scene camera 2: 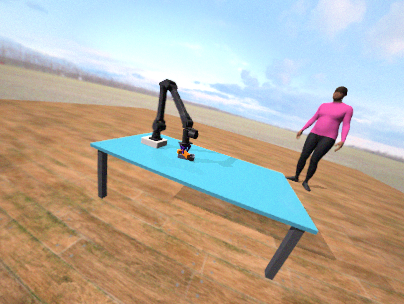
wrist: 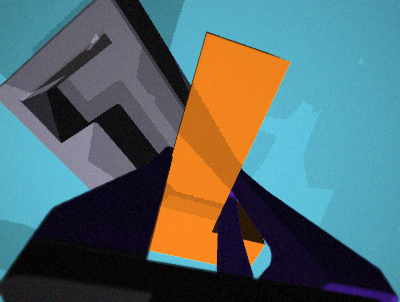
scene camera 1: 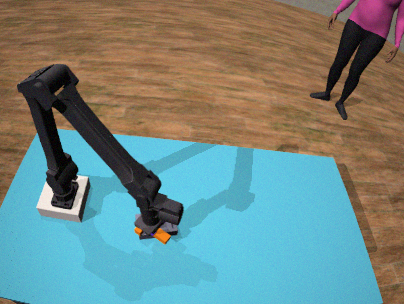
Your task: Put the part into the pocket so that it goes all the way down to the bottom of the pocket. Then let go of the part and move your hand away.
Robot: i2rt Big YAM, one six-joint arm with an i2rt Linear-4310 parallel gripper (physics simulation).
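Frame: origin at the arm's base, x ahead, y left, z up, level; centimetres.
Where they show: gripper, fingertip midpoint: [scene camera 2: 184, 153] [wrist: 197, 164] [scene camera 1: 153, 230]; arm's base, origin of the base link: [scene camera 2: 155, 139] [scene camera 1: 65, 195].
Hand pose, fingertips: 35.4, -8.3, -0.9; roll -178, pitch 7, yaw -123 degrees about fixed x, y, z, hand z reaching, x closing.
Observation:
Each offset is from my fingertips to the top centre of the thing, as dx, dy, dz. Level surfaces: height alone.
The orange part {-0.4, -1.6, +2.3} [scene camera 1: 162, 236] [scene camera 2: 186, 154] [wrist: 215, 110] has a long bar and a shorter piece partly hidden behind a finger. My gripper [scene camera 1: 152, 233] [scene camera 2: 184, 147] [wrist: 197, 164] points down and is shut on it. The grey block {+0.5, +4.1, -1.2} [scene camera 1: 172, 227] [wrist: 142, 57] with the angled pocket lies on the table under and beside the part. In the wrist view the pocket shows at upper left, and the long bar crosses in front of the block's right edge, turned at an angle to it. The part is outside the pocket; its exact height over the block is unclear. A finger hides the block's near end.
The blue table {dz -4.7} [scene camera 1: 290, 215] [scene camera 2: 240, 187] carries the arm's white base block [scene camera 1: 60, 212] [scene camera 2: 153, 143], to the left of the grey block. A person in a pink top [scene camera 1: 372, 20] [scene camera 2: 327, 117] stands on the wooden floor beyond the table.

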